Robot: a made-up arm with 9 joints. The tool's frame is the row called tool.
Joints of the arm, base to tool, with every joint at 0 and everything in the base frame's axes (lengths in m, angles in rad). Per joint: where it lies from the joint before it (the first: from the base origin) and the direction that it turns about. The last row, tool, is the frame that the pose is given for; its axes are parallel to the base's.
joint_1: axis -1 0 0 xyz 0 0 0.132
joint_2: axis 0 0 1 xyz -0.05 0.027 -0.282
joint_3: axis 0 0 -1 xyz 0.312 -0.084 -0.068
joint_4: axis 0 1 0 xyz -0.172 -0.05 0.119
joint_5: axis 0 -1 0 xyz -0.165 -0.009 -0.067
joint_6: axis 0 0 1 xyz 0.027 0.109 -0.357
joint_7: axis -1 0 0 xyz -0.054 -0.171 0.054
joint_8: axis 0 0 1 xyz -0.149 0.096 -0.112
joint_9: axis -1 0 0 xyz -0.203 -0.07 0.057
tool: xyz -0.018 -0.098 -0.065
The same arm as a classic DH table. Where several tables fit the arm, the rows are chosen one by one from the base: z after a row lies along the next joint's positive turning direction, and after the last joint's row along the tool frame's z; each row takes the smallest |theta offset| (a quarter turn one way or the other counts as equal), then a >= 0, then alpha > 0; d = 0 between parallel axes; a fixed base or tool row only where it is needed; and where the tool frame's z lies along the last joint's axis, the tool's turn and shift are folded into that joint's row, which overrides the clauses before.
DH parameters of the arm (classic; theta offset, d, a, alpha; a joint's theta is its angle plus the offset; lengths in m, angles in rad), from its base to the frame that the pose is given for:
base (fixed): -1.5708 0.1320 0.0000 1.5708
joint_1: 0.0000 0.0500 -0.0270 -1.5708
joint_2: 1.3078 0.0000 0.3231 3.1416
joint_3: -0.2630 0.2310 -0.1720 1.5708
joint_4: -0.3857 0.0000 -0.1781 3.1416
joint_5: -0.3857 -0.0500 0.0270 -1.5708
joint_6: -1.5708 -0.3030 0.1710 1.5708
joint_7: 0.0000 0.2030 -0.0960 -1.5708
joint_8: 0.0000 -0.0550 0.0700 1.5708
joint_9: 0.0000 0.2210 0.0980 -1.5708
tool (fixed): 1.5708 -0.0650 0.0000 0.0000

